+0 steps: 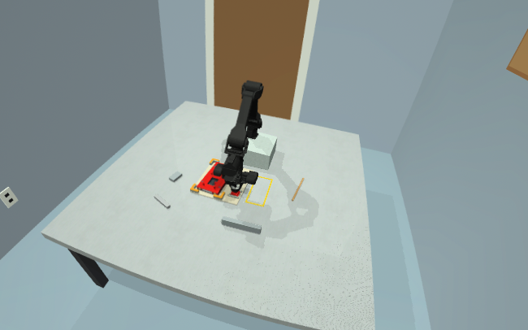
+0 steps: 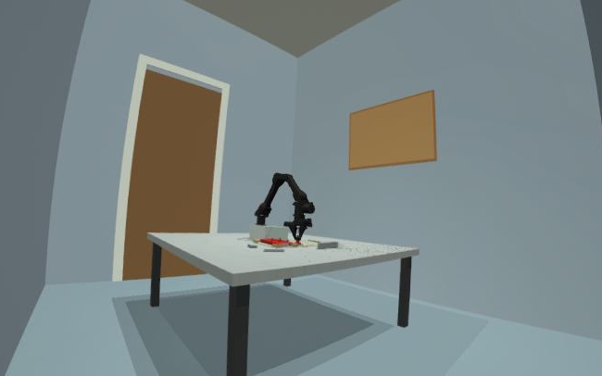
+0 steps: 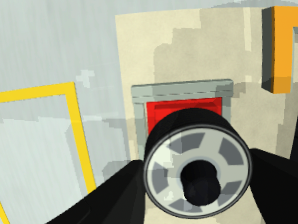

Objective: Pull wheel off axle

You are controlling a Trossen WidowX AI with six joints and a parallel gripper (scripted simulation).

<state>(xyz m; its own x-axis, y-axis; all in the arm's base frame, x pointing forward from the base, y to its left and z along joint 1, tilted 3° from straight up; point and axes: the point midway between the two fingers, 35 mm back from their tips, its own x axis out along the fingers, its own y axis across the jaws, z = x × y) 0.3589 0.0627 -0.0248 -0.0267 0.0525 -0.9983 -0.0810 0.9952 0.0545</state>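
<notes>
Right now my gripper tip is 10 mm above the upright axle. Round my gripper tip: wheel: right at my gripper tip.
</notes>
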